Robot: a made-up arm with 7 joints.
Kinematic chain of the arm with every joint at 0, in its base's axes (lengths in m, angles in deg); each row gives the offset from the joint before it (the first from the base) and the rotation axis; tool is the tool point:
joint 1: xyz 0 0 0.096 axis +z
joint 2: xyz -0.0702 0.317 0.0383 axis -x
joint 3: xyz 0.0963 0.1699 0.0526 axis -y
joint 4: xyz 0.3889 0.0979 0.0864 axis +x
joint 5: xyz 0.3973 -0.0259 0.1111 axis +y
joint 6: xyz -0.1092 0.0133 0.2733 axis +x
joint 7: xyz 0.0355 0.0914 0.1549 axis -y
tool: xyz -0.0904 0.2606 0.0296
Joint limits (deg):
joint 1: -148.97..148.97
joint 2: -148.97..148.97
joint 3: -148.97..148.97
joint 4: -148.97..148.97
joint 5: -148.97..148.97
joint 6: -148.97..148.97
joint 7: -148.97..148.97
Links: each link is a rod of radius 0.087 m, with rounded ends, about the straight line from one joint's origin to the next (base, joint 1, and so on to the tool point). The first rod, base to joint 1, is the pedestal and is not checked.
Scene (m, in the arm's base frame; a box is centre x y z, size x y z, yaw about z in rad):
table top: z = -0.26
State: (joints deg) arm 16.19 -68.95 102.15 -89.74 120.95 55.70 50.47
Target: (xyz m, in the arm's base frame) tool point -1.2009 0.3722 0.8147
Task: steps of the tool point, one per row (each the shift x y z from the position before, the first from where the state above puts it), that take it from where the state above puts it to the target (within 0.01 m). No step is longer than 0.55 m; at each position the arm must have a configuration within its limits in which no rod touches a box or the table.
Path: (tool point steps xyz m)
1: -0.4707 0.1096 0.0779
2: -0.4012 0.2949 0.0298
3: -0.2644 0.4358 -0.0275
4: -0.0826 0.5085 -0.0896

